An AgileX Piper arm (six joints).
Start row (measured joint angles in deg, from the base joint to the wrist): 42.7 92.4 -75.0 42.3 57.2 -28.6
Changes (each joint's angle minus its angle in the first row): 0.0 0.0 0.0 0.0 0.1 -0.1; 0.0 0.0 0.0 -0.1 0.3 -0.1; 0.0 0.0 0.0 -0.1 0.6 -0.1; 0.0 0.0 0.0 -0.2 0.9 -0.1; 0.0 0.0 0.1 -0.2 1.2 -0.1; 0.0 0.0 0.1 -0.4 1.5 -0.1; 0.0 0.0 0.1 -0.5 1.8 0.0; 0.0 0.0 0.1 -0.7 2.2 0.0; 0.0 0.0 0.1 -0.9 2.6 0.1; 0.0 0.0 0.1 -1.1 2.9 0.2; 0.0 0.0 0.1 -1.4 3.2 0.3; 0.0 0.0 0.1 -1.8 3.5 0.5; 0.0 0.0 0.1 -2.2 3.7 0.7; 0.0 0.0 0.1 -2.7 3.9 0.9; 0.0 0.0 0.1 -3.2 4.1 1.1; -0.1 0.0 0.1 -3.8 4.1 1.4; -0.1 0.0 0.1 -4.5 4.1 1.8; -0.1 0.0 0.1 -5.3 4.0 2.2; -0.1 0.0 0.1 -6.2 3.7 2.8; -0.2 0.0 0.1 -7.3 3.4 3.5; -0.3 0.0 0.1 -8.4 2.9 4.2
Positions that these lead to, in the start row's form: 42.7 92.4 -75.0 42.3 57.3 -28.7; 42.7 92.4 -75.0 42.2 57.5 -28.7; 42.7 92.4 -75.0 42.2 57.8 -28.7; 42.7 92.4 -75.0 42.1 58.1 -28.7; 42.7 92.4 -74.9 42.1 58.4 -28.7; 42.7 92.4 -74.9 41.9 58.7 -28.7; 42.7 92.4 -74.9 41.8 59.0 -28.6; 42.7 92.4 -74.9 41.6 59.4 -28.6; 42.7 92.4 -74.9 41.4 59.8 -28.5; 42.7 92.4 -74.9 41.2 60.1 -28.4; 42.7 92.4 -74.9 40.9 60.4 -28.3; 42.7 92.4 -74.9 40.5 60.7 -28.1; 42.7 92.4 -74.9 40.1 60.9 -27.9; 42.7 92.4 -74.9 39.6 61.1 -27.7; 42.7 92.4 -74.9 39.1 61.3 -27.5; 42.6 92.4 -74.9 38.5 61.3 -27.2; 42.6 92.4 -74.9 37.8 61.3 -26.8; 42.6 92.4 -74.9 37.0 61.2 -26.4; 42.6 92.4 -74.9 36.1 60.9 -25.8; 42.5 92.4 -74.9 35.0 60.6 -25.1; 42.4 92.4 -74.9 33.9 60.1 -24.4
